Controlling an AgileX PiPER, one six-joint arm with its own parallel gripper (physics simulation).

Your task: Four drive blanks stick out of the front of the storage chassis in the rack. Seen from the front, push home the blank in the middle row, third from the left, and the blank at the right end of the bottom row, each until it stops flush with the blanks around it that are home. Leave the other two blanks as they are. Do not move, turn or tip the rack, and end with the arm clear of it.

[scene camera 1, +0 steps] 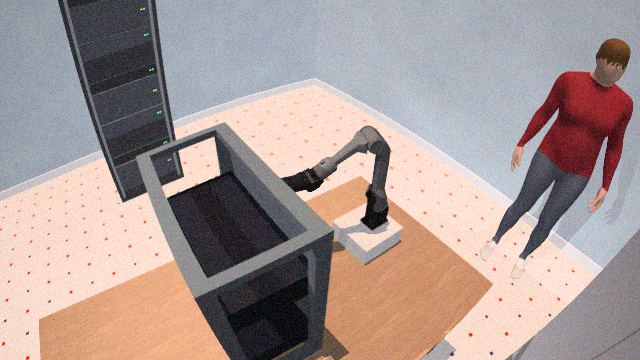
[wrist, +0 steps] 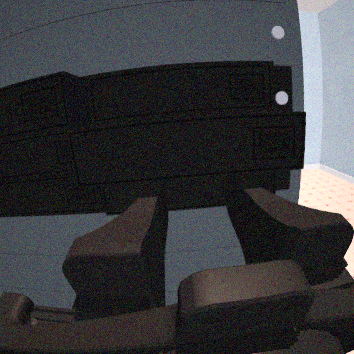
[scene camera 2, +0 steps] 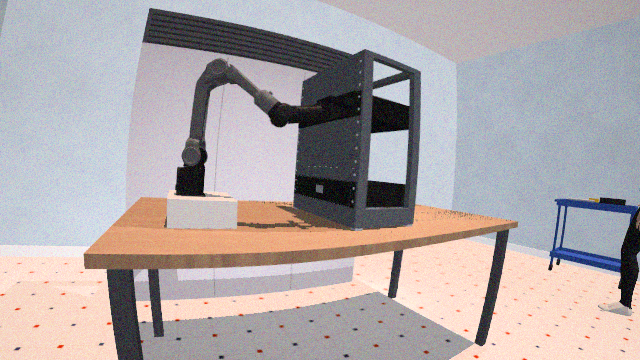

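Note:
The rack [scene camera 1: 311, 237] [scene camera 2: 366, 150] stands upright on the table, holding the black chassis [scene camera 1: 220, 220] [scene camera 2: 390, 114]. In the wrist view, the blank in the middle row, third from left [wrist: 35, 157], looks set back behind its right neighbour [wrist: 175, 152], which sticks out. The third blank of the top row [wrist: 40, 105] also sticks out. The bottom-right blank [wrist: 195, 192] is partly hidden by the fingertips; whether it is exactly flush cannot be told. My gripper [scene camera 2: 347, 103] [wrist: 195, 189] is open and empty, its tips before that blank's lower part. Contact cannot be told. The rack hides the tips in scene camera 1.
The arm base stands on a white block [scene camera 1: 367, 242] [scene camera 2: 202, 212] on the wooden table [scene camera 1: 420, 275] [scene camera 2: 300, 250]. A lower black unit [scene camera 2: 325, 191] sits in the rack. A tall server rack [scene camera 1: 95, 112], a person in red [scene camera 1: 590, 125] and a blue cart [scene camera 2: 582, 203] are beyond the table.

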